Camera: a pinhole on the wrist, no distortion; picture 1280 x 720 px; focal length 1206.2 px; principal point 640.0 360.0 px. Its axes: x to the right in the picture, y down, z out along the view. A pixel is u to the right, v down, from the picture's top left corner.
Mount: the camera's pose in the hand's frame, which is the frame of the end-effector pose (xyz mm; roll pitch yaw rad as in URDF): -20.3 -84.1 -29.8 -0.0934 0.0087 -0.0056
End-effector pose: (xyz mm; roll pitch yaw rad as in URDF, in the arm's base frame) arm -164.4 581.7 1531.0 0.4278 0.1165 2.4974
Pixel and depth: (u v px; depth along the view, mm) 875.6 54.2 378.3
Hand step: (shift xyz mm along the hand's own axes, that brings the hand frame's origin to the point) 56.6 -144.7 355.1
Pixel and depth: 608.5 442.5 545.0
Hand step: -29.3 3.9 509.5
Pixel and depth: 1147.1 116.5 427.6
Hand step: 163.0 -131.2 402.4
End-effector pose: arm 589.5 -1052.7 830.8 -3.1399 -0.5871 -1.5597
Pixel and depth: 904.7 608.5 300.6
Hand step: 48.7 5.2 263.1
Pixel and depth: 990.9 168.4 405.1
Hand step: 101.0 -111.1 378.5
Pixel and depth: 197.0 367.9 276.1
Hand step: -119.2 -56.0 245.8
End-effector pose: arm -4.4 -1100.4 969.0 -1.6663 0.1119 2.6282
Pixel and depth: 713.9 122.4 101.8
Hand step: -13.2 -94.6 73.4
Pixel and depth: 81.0 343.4 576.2
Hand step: -282.1 -36.8 546.9
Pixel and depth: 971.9 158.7 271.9
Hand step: 56.8 -104.4 244.5
